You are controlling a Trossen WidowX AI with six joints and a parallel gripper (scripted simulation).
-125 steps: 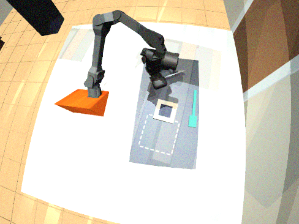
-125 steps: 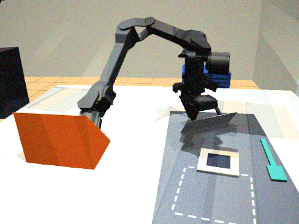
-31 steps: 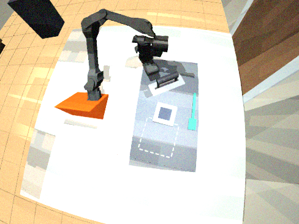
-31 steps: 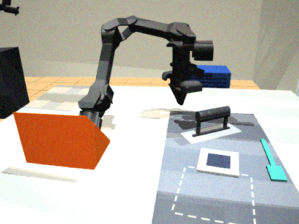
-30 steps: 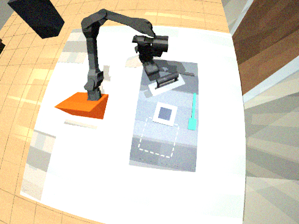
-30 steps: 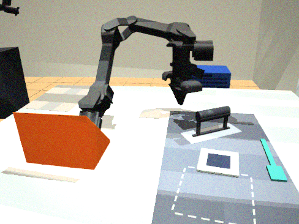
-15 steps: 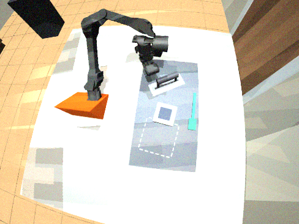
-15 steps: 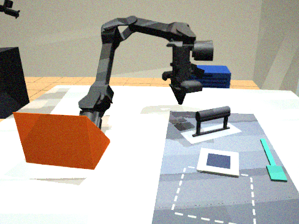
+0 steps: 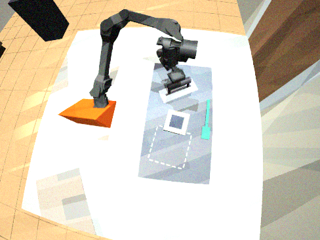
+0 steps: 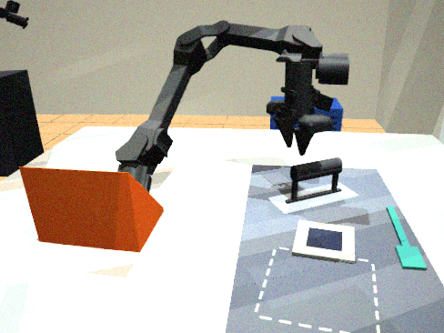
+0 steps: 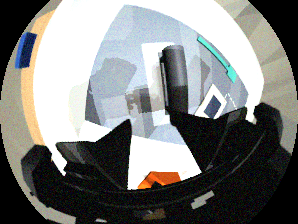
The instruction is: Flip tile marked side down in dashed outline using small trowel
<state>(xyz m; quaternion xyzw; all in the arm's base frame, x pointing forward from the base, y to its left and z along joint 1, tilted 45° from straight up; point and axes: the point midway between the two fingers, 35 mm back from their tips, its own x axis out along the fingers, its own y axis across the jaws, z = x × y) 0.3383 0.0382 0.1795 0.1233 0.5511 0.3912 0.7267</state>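
The small trowel lies 70 mm ahead of my gripper tip, 60 mm below it and 20 mm to the right of it. The rest, counted from my gripper tip: tile: 210 mm to the right, 100 mm below, 40 mm ahead; then teal flat tool: 210 mm to the right, 190 mm ahead, 100 mm below; then grey mat: 180 mm to the right, 120 mm below, 50 mm ahead.
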